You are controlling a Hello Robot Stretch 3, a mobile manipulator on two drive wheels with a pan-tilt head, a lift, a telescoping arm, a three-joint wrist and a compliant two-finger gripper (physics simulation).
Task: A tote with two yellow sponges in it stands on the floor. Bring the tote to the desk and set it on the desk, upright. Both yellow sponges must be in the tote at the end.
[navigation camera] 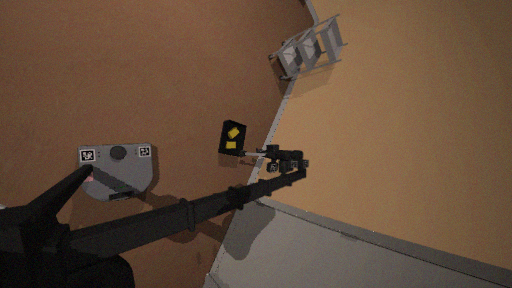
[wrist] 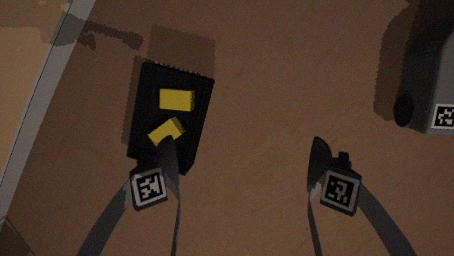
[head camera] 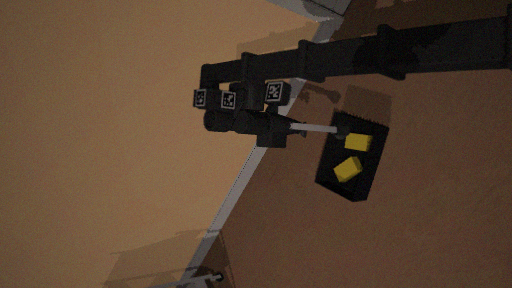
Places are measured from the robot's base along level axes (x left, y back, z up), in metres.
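Pixels of known places: gripper, fingertip midpoint: (navigation camera: 248, 152) (head camera: 326, 130); robot's base, link origin: (navigation camera: 118, 151).
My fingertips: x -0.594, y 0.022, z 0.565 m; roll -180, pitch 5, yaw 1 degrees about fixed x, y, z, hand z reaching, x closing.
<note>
For each thing: its middle in the pictures, then the offset to it from my fingertips.
- black tote, body centre: (head camera: 350, 155) (navigation camera: 232, 138) dx -0.264, dy -0.077, dz -0.514 m
- straight sponge, body centre: (head camera: 359, 141) (navigation camera: 230, 144) dx -0.247, dy -0.020, dz -0.539 m
- turned sponge, body centre: (head camera: 348, 169) (navigation camera: 233, 132) dx -0.287, dy -0.133, dz -0.539 m
The black tote (head camera: 375, 162) (navigation camera: 224, 136) (wrist: 201, 122) stands upright on the floor near the wall. Two yellow sponges lie apart in it: one straight sponge (head camera: 357, 142) (navigation camera: 230, 145) (wrist: 176, 100) and one turned sponge (head camera: 348, 169) (navigation camera: 233, 132) (wrist: 166, 132). My gripper (head camera: 321, 131) (navigation camera: 250, 152) (wrist: 241, 154) is open and holds nothing. It points down from above beside the tote. In the wrist view, the left finger overlaps the tote's lower edge and part of the turned sponge, and the right finger stands over floor. The desk cannot be made out in these views.
My extended arm (head camera: 345, 54) (navigation camera: 212, 204) reaches over the floor from my grey base (navigation camera: 122, 172) (wrist: 442, 75). A grey tiered unit (navigation camera: 331, 44) stands by the tan wall (head camera: 125, 125) (navigation camera: 410, 125). A grey panel (navigation camera: 325, 250), seemingly a door, is at the navigation view's lower right.
</note>
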